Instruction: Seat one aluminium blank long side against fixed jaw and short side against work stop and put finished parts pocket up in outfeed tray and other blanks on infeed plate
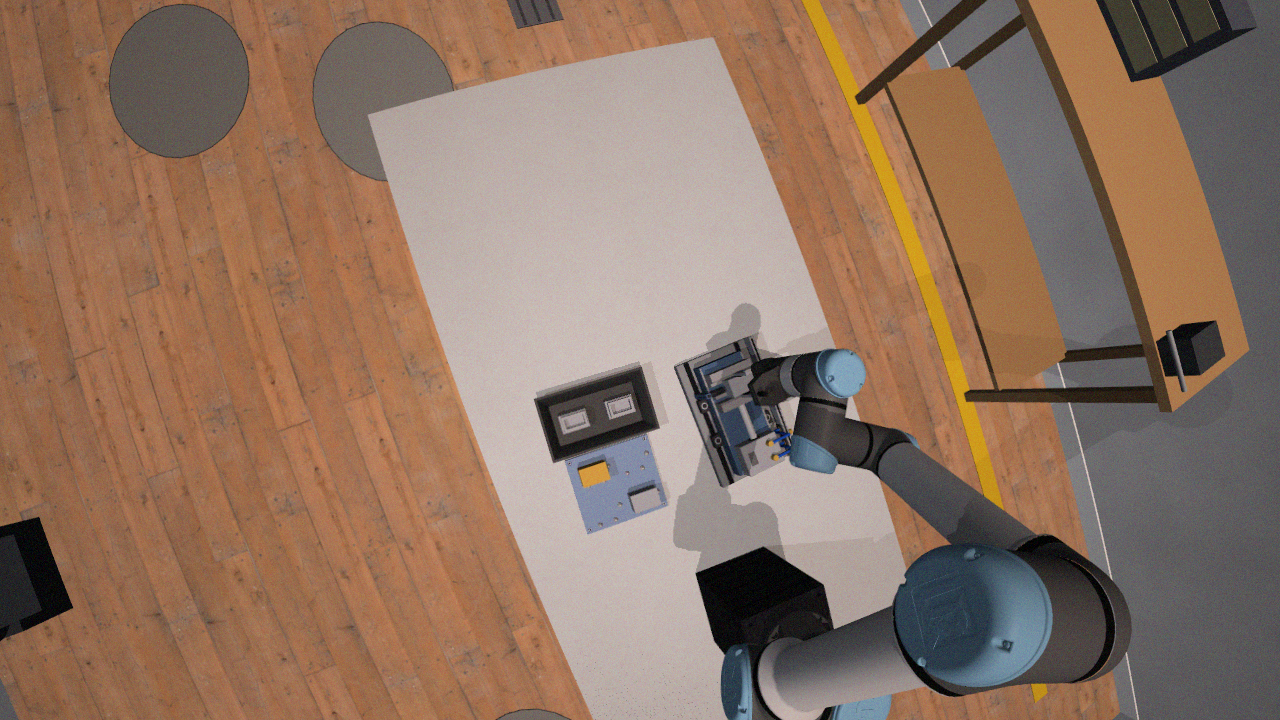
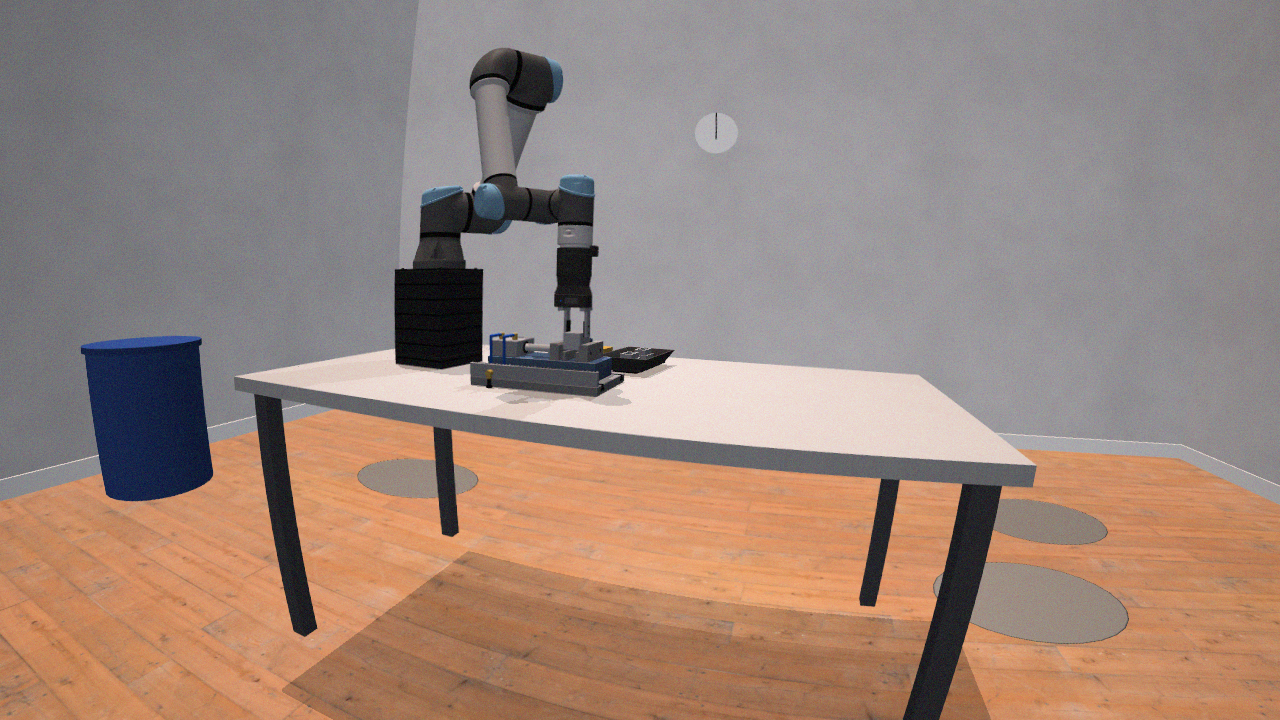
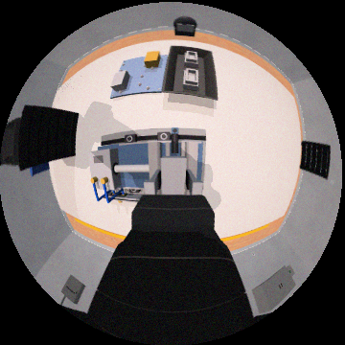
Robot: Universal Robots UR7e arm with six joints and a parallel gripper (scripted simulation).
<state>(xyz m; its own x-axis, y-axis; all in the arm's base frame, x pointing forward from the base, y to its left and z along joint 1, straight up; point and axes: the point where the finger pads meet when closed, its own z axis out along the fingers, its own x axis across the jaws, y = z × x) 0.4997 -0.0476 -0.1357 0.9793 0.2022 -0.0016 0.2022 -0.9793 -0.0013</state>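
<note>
My gripper is now 90 mm above the vise, 70 mm past it and 10 mm to the left of it. From my hand the other things lie so: brass blank: 340 mm to the left, 130 mm behind, 100 mm below.
</note>
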